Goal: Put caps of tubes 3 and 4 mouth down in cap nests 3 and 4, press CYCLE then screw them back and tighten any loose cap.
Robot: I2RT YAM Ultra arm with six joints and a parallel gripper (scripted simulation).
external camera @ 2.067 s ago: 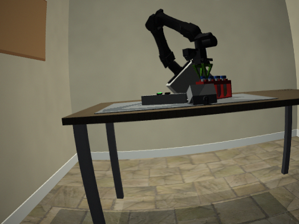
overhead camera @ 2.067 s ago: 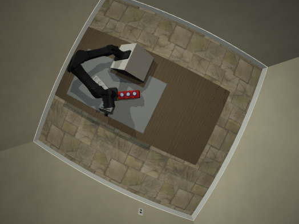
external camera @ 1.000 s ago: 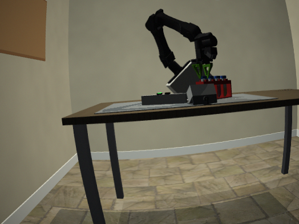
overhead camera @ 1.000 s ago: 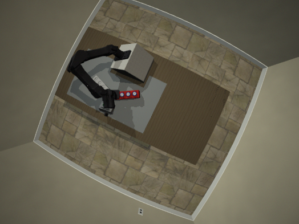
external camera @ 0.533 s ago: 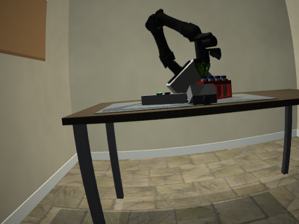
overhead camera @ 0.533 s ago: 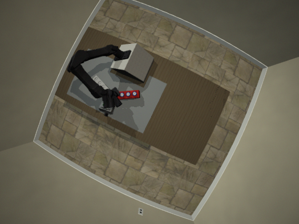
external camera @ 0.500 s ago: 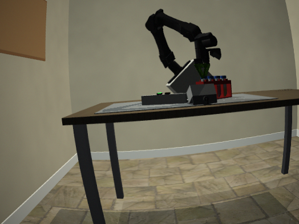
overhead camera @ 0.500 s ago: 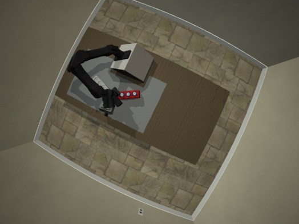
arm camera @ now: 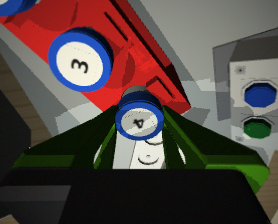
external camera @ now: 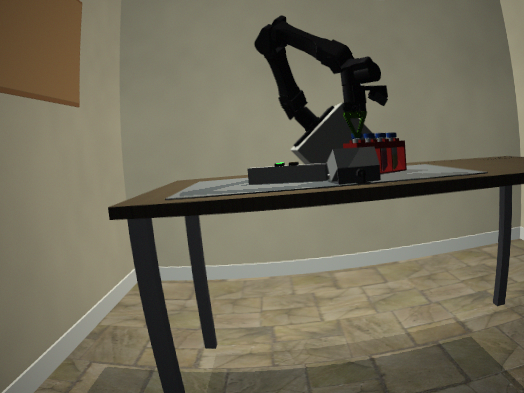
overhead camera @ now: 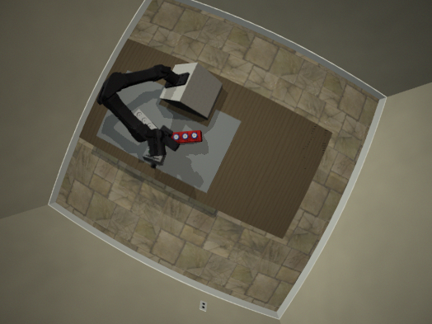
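The cap 4 lies right at my hand. From my hand the other things lie so: blue key (110 mm ahead, 50 mm to the right, 50 mm below); cap 3 (50 mm to the left, 20 mm behind); cap 2 (100 mm to the left, 40 mm behind).
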